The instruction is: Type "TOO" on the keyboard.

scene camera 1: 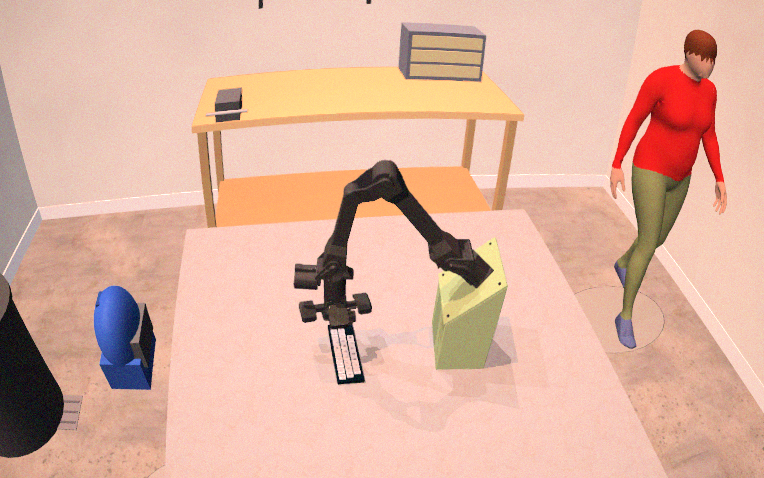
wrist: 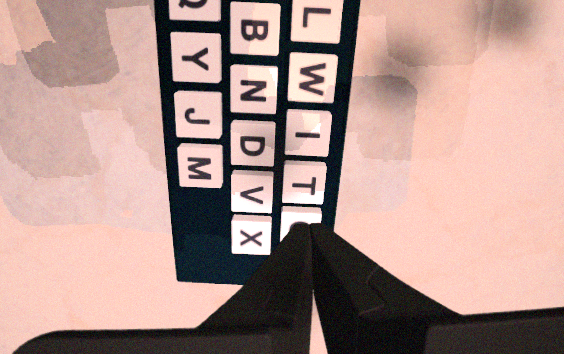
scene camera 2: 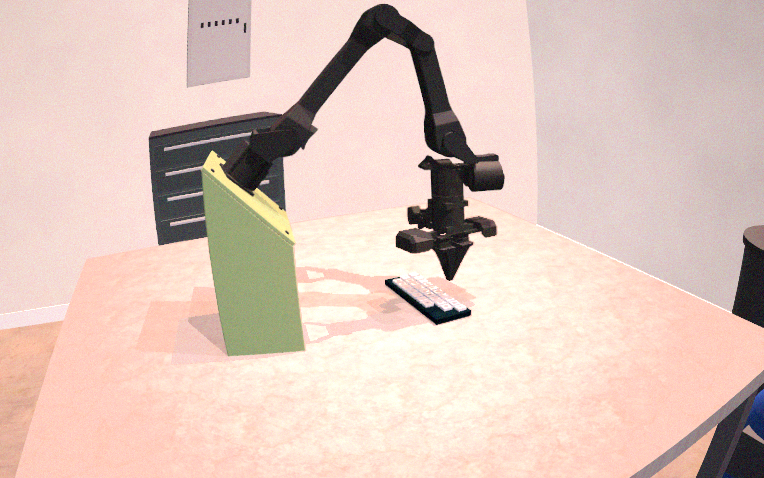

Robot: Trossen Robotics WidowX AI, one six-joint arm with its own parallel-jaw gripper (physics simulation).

Path:
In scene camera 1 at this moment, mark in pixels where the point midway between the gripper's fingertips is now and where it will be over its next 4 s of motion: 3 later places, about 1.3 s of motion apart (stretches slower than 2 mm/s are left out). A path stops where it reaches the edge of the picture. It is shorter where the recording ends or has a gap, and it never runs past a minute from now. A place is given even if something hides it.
The gripper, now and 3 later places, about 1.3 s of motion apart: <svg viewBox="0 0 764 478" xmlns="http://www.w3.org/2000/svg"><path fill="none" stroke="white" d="M335 328L334 331L349 323L346 325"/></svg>

